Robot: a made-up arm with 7 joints. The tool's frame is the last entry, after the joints.
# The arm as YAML. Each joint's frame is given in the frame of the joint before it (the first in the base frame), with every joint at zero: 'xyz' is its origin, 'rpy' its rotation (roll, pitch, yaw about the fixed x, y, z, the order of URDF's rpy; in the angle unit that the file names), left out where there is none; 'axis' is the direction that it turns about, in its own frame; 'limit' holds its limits. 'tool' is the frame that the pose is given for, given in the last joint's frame.
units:
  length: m
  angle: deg
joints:
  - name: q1
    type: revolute
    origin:
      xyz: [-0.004, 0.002, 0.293]
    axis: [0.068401, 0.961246, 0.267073]
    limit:
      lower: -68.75
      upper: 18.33
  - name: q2
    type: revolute
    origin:
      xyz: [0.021, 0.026, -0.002]
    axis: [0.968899, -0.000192, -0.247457]
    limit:
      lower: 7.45
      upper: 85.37
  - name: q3
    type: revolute
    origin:
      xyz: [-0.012, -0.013, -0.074]
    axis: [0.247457, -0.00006, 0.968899]
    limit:
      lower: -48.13
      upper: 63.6
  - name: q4
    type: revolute
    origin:
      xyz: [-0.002, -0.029, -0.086]
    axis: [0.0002, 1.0, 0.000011]
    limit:
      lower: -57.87
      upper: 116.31
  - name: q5
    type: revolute
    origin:
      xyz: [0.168, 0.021, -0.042]
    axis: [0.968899, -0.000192, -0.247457]
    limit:
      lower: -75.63
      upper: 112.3
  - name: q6
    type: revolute
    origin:
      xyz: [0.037, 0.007, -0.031]
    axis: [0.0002, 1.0, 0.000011]
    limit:
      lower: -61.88
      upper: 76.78
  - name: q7
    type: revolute
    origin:
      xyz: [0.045, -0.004, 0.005]
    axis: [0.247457, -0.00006, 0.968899]
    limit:
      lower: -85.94
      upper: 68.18
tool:
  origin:
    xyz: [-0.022, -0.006, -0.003]
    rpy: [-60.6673, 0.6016, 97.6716]
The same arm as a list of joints. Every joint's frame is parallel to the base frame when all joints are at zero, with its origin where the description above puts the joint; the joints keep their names.
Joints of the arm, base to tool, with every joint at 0 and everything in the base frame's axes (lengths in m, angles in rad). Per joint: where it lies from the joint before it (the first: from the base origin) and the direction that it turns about. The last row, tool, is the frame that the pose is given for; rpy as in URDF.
q1: axis 0.068403 0.961235 0.26711 xyz -0.004 0.002 0.293
q2: axis 0.968889 -0.0002 -0.247497 xyz 0.021 0.026 -0.002
q3: axis 0.247497 -0.0001 0.968889 xyz -0.012 -0.013 -0.074
q4: axis 0.0002 1 0 xyz -0.002 -0.029 -0.086
q5: axis 0.968889 -0.0002 -0.247497 xyz 0.168 0.021 -0.042
q6: axis 0.0002 1 0 xyz 0.037 0.007 -0.031
q7: axis 0.247497 -0.0001 0.968889 xyz 0.045 -0.004 0.005
tool: xyz -0.022 -0.006 -0.003 rpy -1.0588 0.0105 1.7047
Joint limits (rad, base to tool): -1.1999..0.3199 0.13..1.49 -0.84..1.11 -1.01..2.03 -1.32..1.96 -1.08..1.3401 -1.4999..1.19

